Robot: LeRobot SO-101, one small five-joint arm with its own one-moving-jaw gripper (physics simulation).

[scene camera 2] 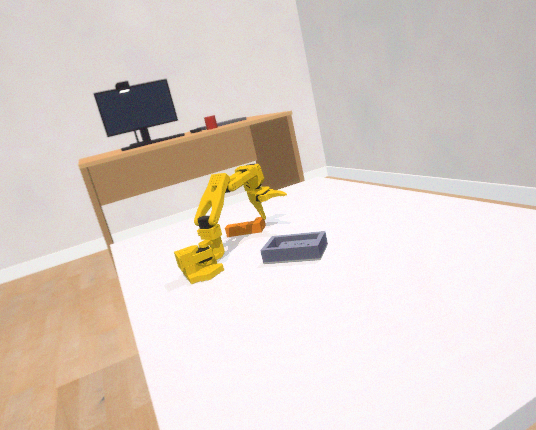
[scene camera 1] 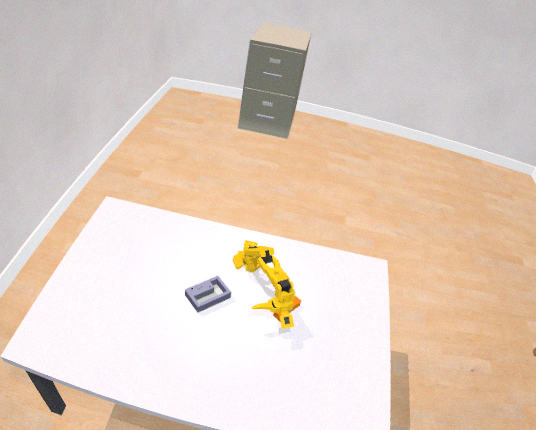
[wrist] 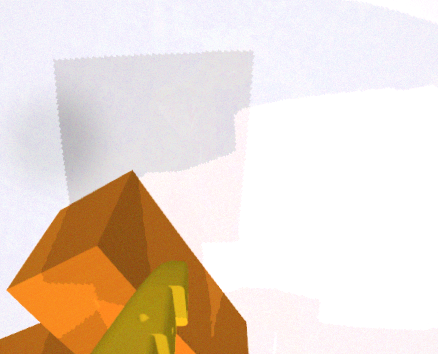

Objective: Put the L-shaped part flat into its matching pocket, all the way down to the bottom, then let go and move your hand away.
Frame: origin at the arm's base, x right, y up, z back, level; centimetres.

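Seen in the pictures: end effector, tool point: (scene camera 2: 265,218) (wrist: 187,284); arm's base, origin of the base link: (scene camera 2: 210,270) (scene camera 1: 245,266).
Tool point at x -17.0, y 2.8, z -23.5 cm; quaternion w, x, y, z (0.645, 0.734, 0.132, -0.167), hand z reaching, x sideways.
Pixels of each thing's top centre, then the offset from my tool point to it. Level surfaces: height alone.
- orange L-shaped part, middle of its top: (scene camera 2: 244,222) (scene camera 1: 291,308) dz +5.9, dx -2.6, dy +0.2 cm
- grey-blue tray, middle of its top: (scene camera 2: 293,240) (scene camera 1: 208,290) dz +4.6, dx +27.1, dy +0.9 cm
- white table, its level: dy -2.8 cm
The orange L-shaped part (scene camera 1: 297,303) (scene camera 2: 242,229) (wrist: 65,300) rests on the table under the arm's hand, outside the pocket. The arm partly hides it in scene camera 1. The grey-blue tray (scene camera 1: 215,303) (scene camera 2: 292,255) with the pocket lies apart from it, left of the hand in scene camera 1. My gripper (scene camera 1: 264,312) (scene camera 2: 275,206) is fully open and holds nothing. In the wrist view one notched jaw (wrist: 162,310) shows over the part; the other jaw is out of the picture. In scene camera 2 the lower jaw's tip is close to the part's right end; contact is unclear.
The white table (scene camera 1: 150,360) (scene camera 2: 350,325) bears the yellow arm, whose base (scene camera 1: 248,257) (scene camera 2: 200,262) stands behind the tray in scene camera 1. A filing cabinet (scene camera 1: 272,85) stands on the floor. A desk (scene camera 2: 175,172) with a monitor (scene camera 2: 137,107) and red mug (scene camera 2: 210,122) stands beyond the table.
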